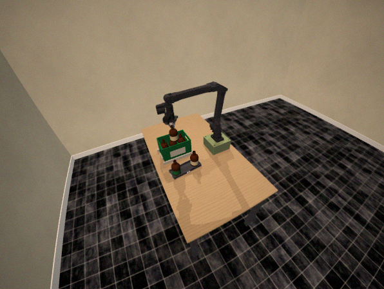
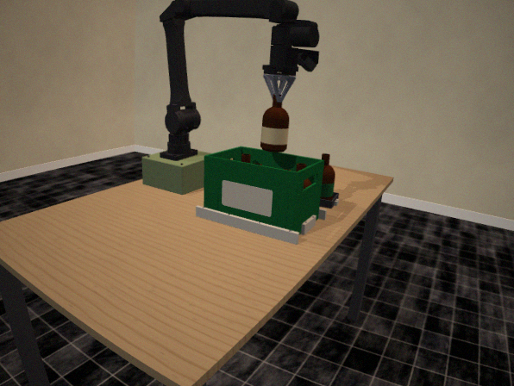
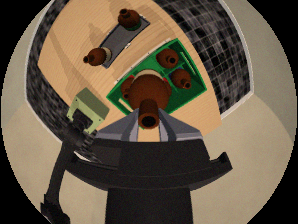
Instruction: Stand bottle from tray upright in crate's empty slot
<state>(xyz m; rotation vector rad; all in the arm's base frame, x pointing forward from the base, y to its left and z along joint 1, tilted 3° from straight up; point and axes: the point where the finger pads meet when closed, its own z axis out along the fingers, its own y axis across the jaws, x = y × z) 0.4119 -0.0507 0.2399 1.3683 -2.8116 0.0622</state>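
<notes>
Now: hand 6 cm above the brown bottle. From my hand the other things lie so: green crate (25 cm below, 4 cm to the right); dark tray (32 cm below, 19 cm to the left, 1 cm behind).
</notes>
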